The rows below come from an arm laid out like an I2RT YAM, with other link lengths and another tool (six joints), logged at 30 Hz.
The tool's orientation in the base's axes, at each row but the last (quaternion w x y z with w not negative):
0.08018 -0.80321 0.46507 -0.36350
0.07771 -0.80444 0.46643 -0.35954
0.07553 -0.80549 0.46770 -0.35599
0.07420 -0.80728 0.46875 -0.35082
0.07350 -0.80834 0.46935 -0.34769
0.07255 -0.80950 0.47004 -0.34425
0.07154 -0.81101 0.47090 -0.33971
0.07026 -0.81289 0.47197 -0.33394
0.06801 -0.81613 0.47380 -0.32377
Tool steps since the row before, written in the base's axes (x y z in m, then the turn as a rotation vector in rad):
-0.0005 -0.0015 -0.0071 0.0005 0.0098 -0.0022
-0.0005 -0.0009 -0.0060 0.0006 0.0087 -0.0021
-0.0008 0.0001 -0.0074 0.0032 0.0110 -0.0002
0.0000 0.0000 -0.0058 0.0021 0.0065 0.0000
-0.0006 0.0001 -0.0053 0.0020 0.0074 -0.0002
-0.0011 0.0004 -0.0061 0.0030 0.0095 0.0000
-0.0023 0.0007 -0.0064 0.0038 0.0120 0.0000
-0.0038 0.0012 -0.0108 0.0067 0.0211 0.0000
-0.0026 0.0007 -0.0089 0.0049 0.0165 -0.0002
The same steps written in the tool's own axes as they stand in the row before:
-0.0026 0.0045 0.0051 -0.0089 -0.0048 -0.0001
-0.0025 0.0036 0.0042 -0.0079 -0.0043 0.0001
-0.0040 0.0039 0.0049 -0.0080 -0.0082 -0.0001
-0.0029 0.0026 0.0043 -0.0046 -0.0051 0.0000
-0.0029 0.0027 0.0036 -0.0055 -0.0054 -0.0001
-0.0037 0.0033 0.0038 -0.0067 -0.0073 -0.0001
-0.0044 0.0041 0.0033 -0.0085 -0.0093 -0.0001
-0.0074 0.0067 0.0057 -0.0150 -0.0163 -0.0002
-0.0056 0.0052 0.0053 -0.0119 -0.0124 -0.0002

